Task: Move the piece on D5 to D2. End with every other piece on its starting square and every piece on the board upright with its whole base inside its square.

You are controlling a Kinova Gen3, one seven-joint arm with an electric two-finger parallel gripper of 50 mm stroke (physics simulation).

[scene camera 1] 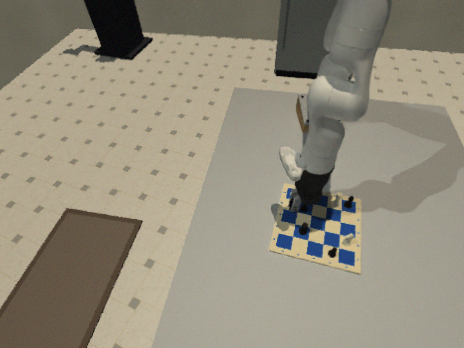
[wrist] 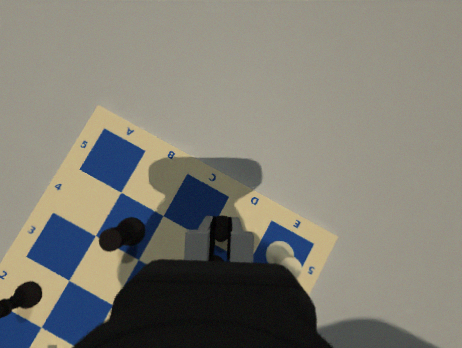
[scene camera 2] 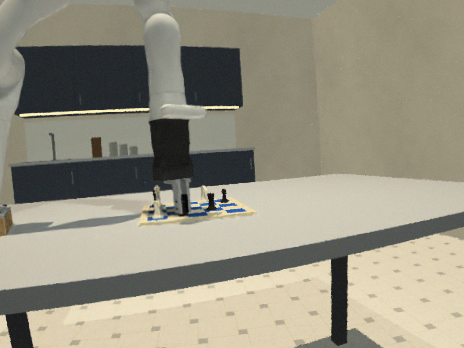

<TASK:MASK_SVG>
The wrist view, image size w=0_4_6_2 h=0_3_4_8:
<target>my gripper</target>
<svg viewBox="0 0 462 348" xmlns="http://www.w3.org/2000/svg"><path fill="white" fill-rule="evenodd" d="M333 347L317 333L315 305L291 271L279 264L253 263L254 234L243 231L239 217L229 217L227 260L230 260L230 262L208 261L213 257L215 246L214 230L216 216L206 216L197 230L189 229L185 233L184 260L160 259L145 265L114 298L110 318L95 327L72 348Z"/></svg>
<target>chessboard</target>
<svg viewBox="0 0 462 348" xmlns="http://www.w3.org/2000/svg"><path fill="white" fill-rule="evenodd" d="M215 239L213 255L220 256L224 262L230 262L230 260L227 260L228 239L223 242ZM0 348L72 348L95 327L110 318L114 298L145 265L160 259L184 260L185 233L189 229L197 230L206 216L217 217L223 215L231 218L239 217L243 231L254 234L253 263L268 263L266 250L271 243L275 241L288 243L293 249L294 257L302 266L302 272L297 281L308 296L338 236L98 105L0 263L0 300L12 297L16 288L28 281L36 282L42 288L42 298L38 304L28 309L20 307L12 309L9 315L0 318ZM142 221L145 226L145 235L136 245L123 245L112 252L104 251L100 247L99 236L103 231L117 227L122 220L129 217Z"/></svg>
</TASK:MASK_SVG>
